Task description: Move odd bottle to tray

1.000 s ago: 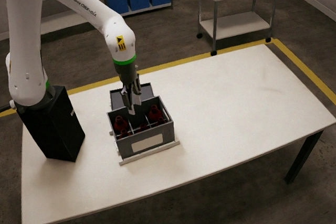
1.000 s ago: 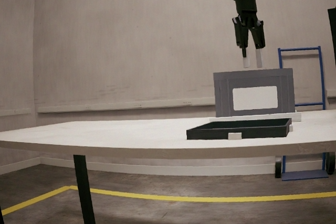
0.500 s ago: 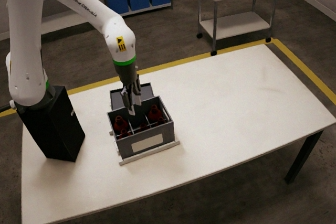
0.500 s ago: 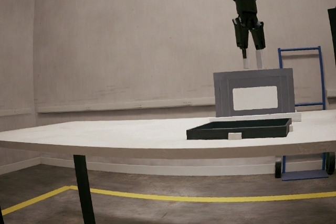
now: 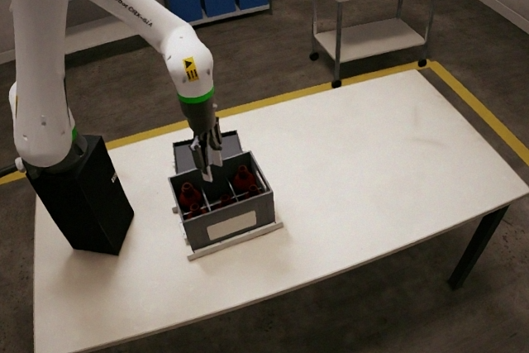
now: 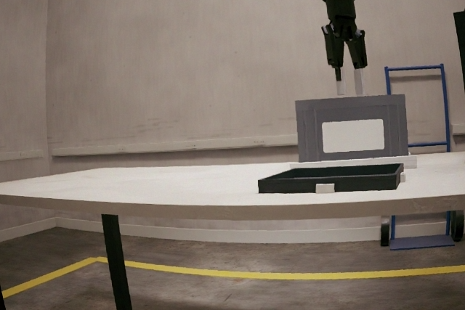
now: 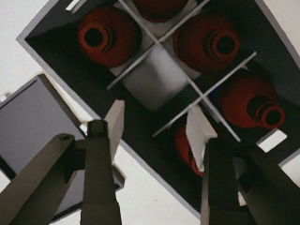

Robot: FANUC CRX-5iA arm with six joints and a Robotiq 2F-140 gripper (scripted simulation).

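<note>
Now: hand 40 mm to the left of the crate and 130 mm above it. From my hand the other things lie so: dark tray (60 mm ahead, 240 mm to the left, 200 mm below); then bottle (90 mm behind, 10 mm to the left, 130 mm below).
</note>
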